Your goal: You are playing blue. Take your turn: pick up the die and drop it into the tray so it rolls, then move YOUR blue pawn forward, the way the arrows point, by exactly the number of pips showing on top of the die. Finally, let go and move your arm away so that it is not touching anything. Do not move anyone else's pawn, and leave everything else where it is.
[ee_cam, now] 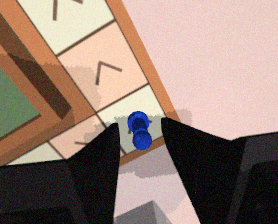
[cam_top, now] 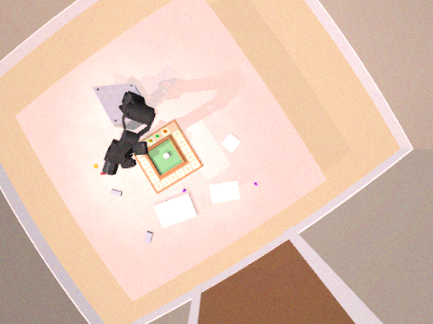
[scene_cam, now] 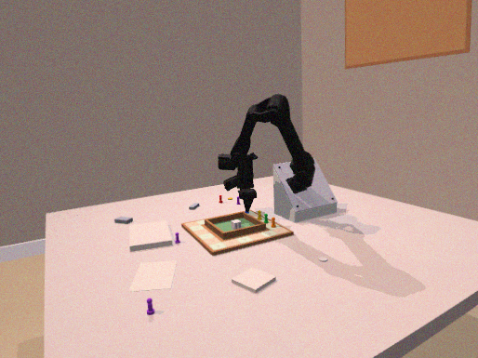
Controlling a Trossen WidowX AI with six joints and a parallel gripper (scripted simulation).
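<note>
My gripper tip is now 10 mm short of the yellow pawn, 90 mm to the right of it and 10 mm below it. Round my gripper tip: blue pawn (10 mm above); then green pawn (10 mm ahead, 140 mm to the left, 10 mm above); then green tray (120 mm ahead, 100 mm to the left, 20 mm below).
</note>
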